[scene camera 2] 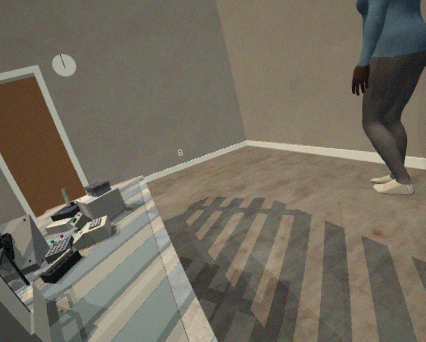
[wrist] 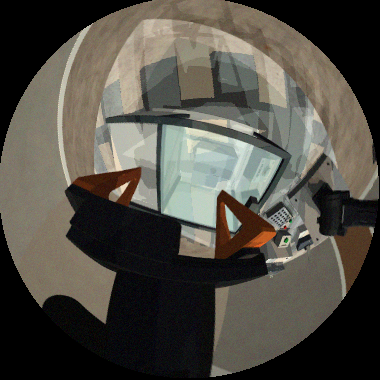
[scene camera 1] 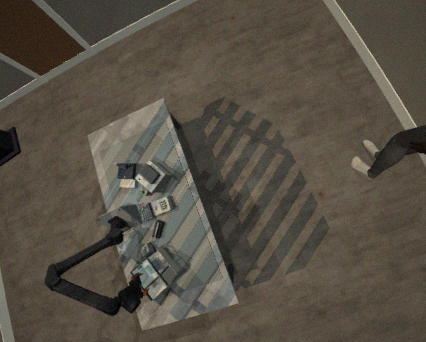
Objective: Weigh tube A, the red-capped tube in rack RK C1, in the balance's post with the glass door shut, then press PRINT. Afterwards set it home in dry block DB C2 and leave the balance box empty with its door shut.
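Where they show: gripper, fingertip midpoint: (wrist: 180, 182) (scene camera 1: 145, 281); arm's base, origin of the base link: (wrist: 326, 201) (scene camera 1: 118, 221).
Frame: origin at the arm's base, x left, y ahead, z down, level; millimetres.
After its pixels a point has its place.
The balance's glass box (scene camera 1: 158, 274) @[x -462, y 222, z -107 mm] (wrist: 159, 170) @[x -494, y 136, z -102 mm] has dark frame bars. A bluish pane (scene camera 1: 145, 271) @[x -409, y 138, z -102 mm] (wrist: 200, 200) @[x -427, y 151, z -102 mm] covers its right part in the wrist view; the left part looks untinted. I cannot tell whether its door is shut. My gripper (scene camera 1: 142, 285) @[x -463, y 125, z -120 mm] (wrist: 180, 182) @[x -463, y 125, z -120 mm] is open and empty, at the box's near side, its orange fingertips overlapping the box in the wrist view. A grey block with rows of dark holes (scene camera 1: 146, 213) @[x -36, y 205, z 76 mm] (scene camera 2: 59, 248) @[x -47, y 207, z 80 mm] (wrist: 279, 217) @[x -38, y 203, z 76 mm] has a small red spot (scene camera 2: 61, 236) @[x 17, y 217, z 55 mm] (wrist: 285, 227) @[x 24, y 214, z 51 mm] and a green one beside it. Tube A, the labels and PRINT are too small to identify.
A black holder (scene camera 1: 158, 229) @[x -196, y 248, z 73 mm] (scene camera 2: 60, 267) @[x -231, y 245, z 75 mm], a beige unit (scene camera 1: 162, 205) @[x -43, y 378, z 38 mm] (scene camera 2: 94, 232) @[x -98, y 373, z 58 mm] and a larger grey box (scene camera 1: 161, 182) @[x 117, y 459, z 10 mm] (scene camera 2: 102, 206) @[x 100, y 424, z 23 mm] stand farther along the table. A grey panel (scene camera 1: 131, 213) @[x 12, y 123, z 15 mm] (scene camera 2: 25, 242) @[x -9, y 94, z 5 mm] stands by the arm's base. A person (scene camera 1: 395, 152) (scene camera 2: 392, 95) stands away from the table.
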